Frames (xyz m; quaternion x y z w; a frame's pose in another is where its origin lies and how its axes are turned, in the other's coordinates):
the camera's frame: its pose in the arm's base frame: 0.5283 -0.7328 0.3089 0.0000 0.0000 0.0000 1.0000
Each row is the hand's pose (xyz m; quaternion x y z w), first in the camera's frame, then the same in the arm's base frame.
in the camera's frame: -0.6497 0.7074 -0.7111 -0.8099 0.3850 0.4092 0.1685
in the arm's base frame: -0.1214 -0.0254 -0.4022 -0.8099 0.3850 0.4092 0.1685
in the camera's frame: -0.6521 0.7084 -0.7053 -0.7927 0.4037 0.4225 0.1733
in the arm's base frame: -0.1238 -0.0244 -0.3964 -0.7927 0.4037 0.4225 0.1733
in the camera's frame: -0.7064 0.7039 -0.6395 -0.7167 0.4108 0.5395 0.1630
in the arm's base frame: -0.1781 -0.0289 -0.3306 -0.7167 0.4108 0.5395 0.1630
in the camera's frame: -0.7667 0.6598 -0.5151 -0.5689 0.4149 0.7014 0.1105
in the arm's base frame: -0.2384 -0.0730 -0.2062 -0.5689 0.4149 0.7014 0.1105
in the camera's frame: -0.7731 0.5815 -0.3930 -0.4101 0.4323 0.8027 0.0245
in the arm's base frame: -0.2448 -0.1513 -0.0841 -0.4101 0.4323 0.8027 0.0245
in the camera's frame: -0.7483 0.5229 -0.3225 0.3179 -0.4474 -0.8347 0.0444
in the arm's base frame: -0.2200 -0.2099 -0.0136 0.3179 -0.4474 -0.8347 0.0444
